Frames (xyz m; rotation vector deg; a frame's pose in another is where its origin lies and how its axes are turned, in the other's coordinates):
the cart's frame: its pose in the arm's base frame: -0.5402 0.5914 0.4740 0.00 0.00 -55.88
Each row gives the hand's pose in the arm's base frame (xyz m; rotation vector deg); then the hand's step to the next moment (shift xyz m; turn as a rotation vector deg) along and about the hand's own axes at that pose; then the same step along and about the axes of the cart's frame.
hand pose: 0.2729 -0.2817 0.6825 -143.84 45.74 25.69
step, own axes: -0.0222 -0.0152 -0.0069 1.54 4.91 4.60
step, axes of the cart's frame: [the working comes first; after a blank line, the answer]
step, axes of the arm's base frame: -0.0069 0.0175 0.0204 -2.53 -1.86 -6.15

-0.0184 0.0041 0.0204 0.12 -3.14 -6.15
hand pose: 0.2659 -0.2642 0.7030 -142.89 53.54 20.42
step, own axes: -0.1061 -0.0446 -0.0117 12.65 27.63 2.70
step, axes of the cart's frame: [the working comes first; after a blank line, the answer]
step, axes of the arm's base frame: -0.0473 0.0829 0.0654 -9.44 -24.16 -16.07

-0.0951 0.0073 0.0654 14.71 -21.36 -16.07
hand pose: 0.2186 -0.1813 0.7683 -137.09 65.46 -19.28
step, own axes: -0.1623 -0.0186 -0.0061 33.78 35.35 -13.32
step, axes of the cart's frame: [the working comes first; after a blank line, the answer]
step, axes of the arm's base frame: -0.0914 0.1351 0.0114 -7.91 -49.73 -5.74

-0.1631 0.0001 0.0114 36.73 -34.44 -5.74
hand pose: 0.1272 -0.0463 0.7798 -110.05 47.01 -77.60
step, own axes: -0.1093 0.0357 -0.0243 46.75 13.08 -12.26
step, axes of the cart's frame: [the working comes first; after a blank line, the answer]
step, axes of the arm's base frame: -0.0576 0.0610 -0.0823 -0.54 -46.42 18.76

-0.0828 -0.0135 -0.0823 38.12 -26.49 18.76
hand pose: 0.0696 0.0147 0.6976 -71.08 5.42 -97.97
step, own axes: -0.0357 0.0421 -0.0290 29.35 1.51 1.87
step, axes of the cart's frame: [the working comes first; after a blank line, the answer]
step, axes of the arm's base frame: 0.0053 -0.0085 -0.0615 2.54 -21.42 20.05

0.0100 -0.0004 -0.0615 19.16 -9.91 20.05
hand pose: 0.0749 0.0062 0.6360 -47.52 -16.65 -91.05
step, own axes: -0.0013 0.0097 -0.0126 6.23 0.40 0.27
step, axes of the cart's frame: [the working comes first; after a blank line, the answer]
step, axes of the arm's base frame: 0.0048 -0.0088 -0.0124 0.57 -4.64 4.15

0.0100 -0.0010 -0.0124 4.16 -2.13 4.15
